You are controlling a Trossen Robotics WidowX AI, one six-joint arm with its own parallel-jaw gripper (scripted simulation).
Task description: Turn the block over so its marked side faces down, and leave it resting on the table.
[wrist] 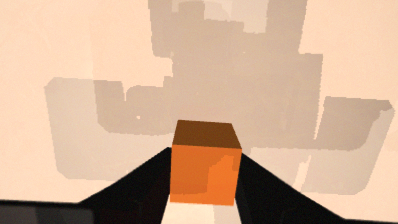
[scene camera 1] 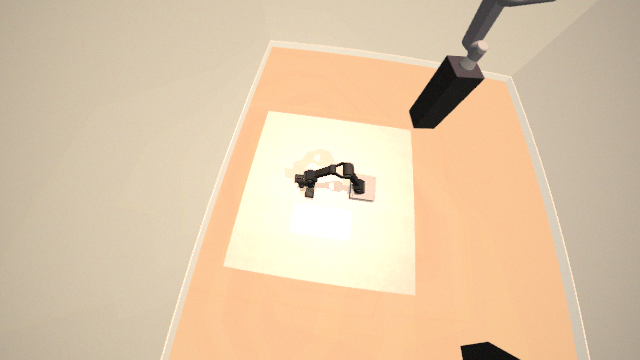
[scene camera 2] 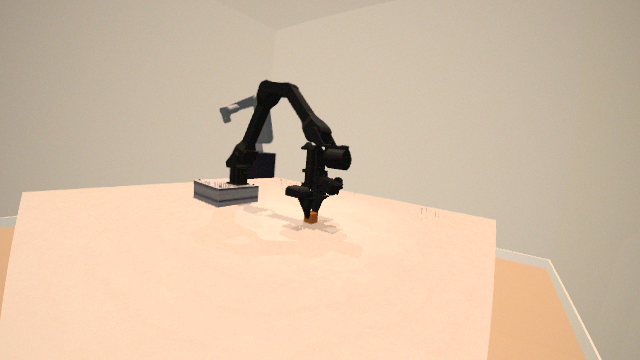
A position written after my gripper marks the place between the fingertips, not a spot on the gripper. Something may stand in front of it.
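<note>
My gripper [scene camera 2: 310, 217], [wrist: 203, 157] visible. Block [wrist: 205, 160] visible; scene camera 1 misses it, hidden by my gripper.
</note>
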